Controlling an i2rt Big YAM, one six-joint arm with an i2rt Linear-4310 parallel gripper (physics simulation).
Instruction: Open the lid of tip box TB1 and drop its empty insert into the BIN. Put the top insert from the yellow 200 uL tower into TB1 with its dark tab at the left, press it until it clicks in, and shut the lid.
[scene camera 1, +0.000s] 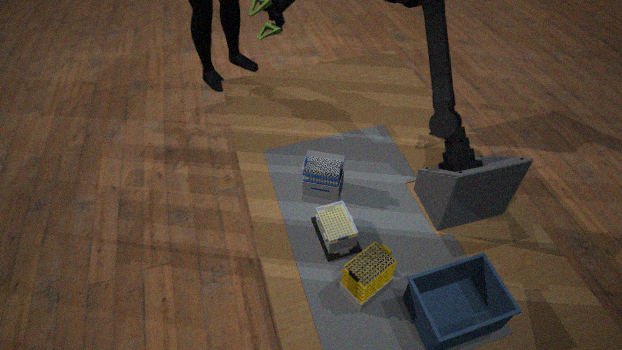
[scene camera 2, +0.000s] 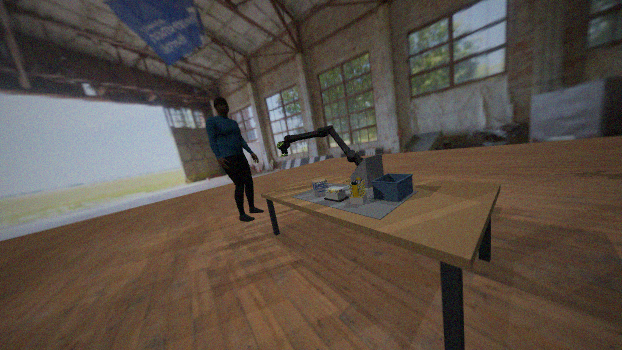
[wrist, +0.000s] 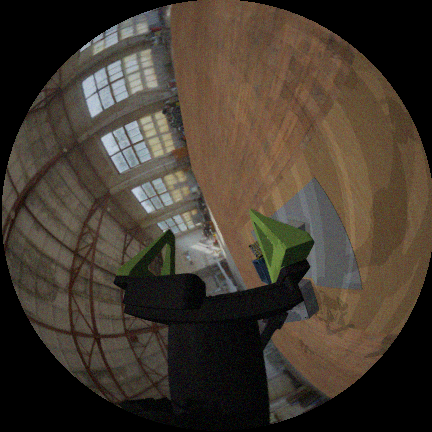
The same spot on a grey mat: (wrist: 332, 262) is (scene camera 1: 360, 152).
